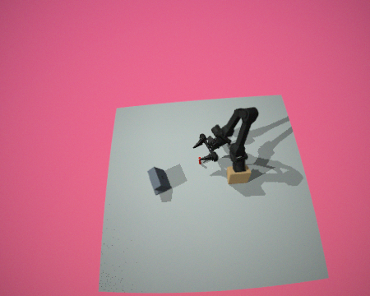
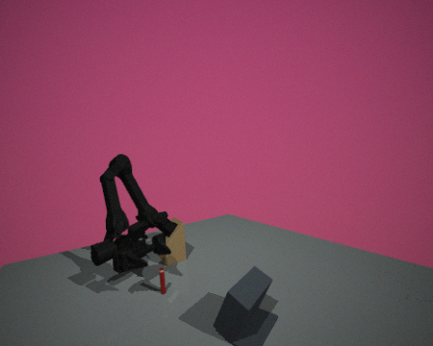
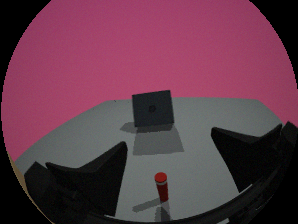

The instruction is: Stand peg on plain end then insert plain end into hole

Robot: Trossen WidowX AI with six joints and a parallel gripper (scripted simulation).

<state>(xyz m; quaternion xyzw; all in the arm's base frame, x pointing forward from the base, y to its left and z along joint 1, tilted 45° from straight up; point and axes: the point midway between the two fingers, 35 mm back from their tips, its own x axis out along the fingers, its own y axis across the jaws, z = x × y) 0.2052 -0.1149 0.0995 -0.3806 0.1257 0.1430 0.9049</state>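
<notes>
My gripper tip is now 2 cm past the red peg, 1 cm to the right of it and 7 cm above it. Round my gripper tip: grey sloped panel 24 cm ahead, 11 cm to the left, 6 cm below.
</notes>
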